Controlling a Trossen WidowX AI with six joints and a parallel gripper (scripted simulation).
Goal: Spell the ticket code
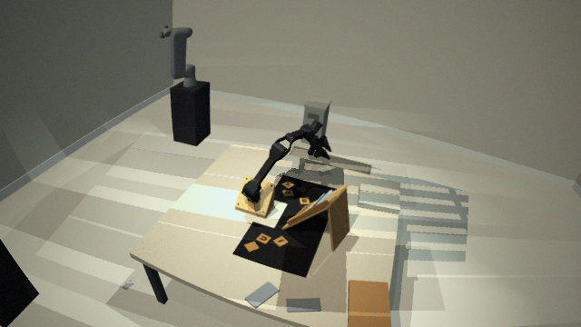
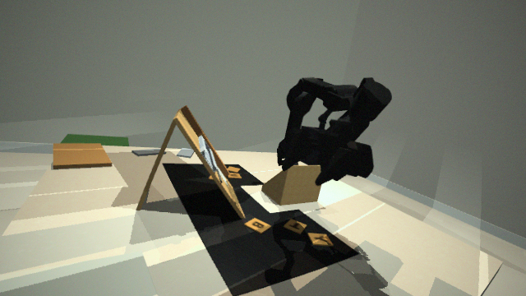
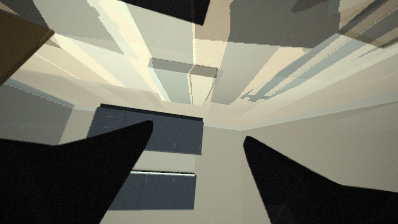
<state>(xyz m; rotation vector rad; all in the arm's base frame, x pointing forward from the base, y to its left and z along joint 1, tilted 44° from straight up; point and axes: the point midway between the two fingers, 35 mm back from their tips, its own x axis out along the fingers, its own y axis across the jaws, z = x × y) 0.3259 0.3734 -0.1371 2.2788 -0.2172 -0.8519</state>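
Right now my gripper tip is 23 cm above the letter tile marked t, 20 cm past it and 16 cm to the left of it. From my gripper tip the other things lie so: black mat (37 cm to the right, 24 cm below, 14 cm behind); white ticket (41 cm to the right, 15 cm below, 5 cm behind); pale grey box (37 cm ahead, 22 cm below, 1 cm to the right).
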